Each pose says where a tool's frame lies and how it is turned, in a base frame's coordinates. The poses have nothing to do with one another.
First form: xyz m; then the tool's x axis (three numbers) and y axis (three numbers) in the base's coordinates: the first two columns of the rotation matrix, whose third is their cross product.
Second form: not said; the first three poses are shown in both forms.
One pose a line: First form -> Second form
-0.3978 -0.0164 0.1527 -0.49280 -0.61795 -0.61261 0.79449 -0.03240 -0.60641 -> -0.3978 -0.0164 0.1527 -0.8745 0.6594 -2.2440
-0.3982 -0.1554 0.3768 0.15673 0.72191 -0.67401 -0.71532 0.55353 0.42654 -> -0.3982 -0.1554 0.3768 0.6155 0.7396 1.3570
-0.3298 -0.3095 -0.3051 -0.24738 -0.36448 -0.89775 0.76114 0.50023 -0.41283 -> -0.3298 -0.3095 -0.3051 -1.2144 1.1146 -2.1671
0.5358 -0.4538 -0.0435 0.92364 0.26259 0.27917 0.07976 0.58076 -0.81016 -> 0.5358 -0.4538 -0.0435 -1.0041 -0.2829 0.2770
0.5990 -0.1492 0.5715 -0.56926 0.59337 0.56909 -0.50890 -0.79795 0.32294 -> 0.5990 -0.1492 0.5715 0.4036 -0.6054 2.3355
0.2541 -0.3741 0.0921 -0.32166 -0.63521 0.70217 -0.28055 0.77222 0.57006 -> 0.2541 -0.3741 0.0921 2.2132 -0.7784 -2.0395
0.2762 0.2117 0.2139 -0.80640 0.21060 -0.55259 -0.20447 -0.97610 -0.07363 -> 0.2762 0.2117 0.2139 -0.0885 0.5855 2.8861
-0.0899 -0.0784 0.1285 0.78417 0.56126 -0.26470 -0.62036 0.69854 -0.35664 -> -0.0899 -0.0784 0.1285 -0.3788 0.2679 0.6212
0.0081 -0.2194 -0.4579 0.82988 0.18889 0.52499 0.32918 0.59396 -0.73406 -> 0.0081 -0.2194 -0.4579 -1.0401 -0.5527 0.2238
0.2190 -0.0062 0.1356 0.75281 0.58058 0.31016 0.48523 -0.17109 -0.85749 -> 0.2190 -0.0062 0.1356 -2.0173 -0.3154 0.6569
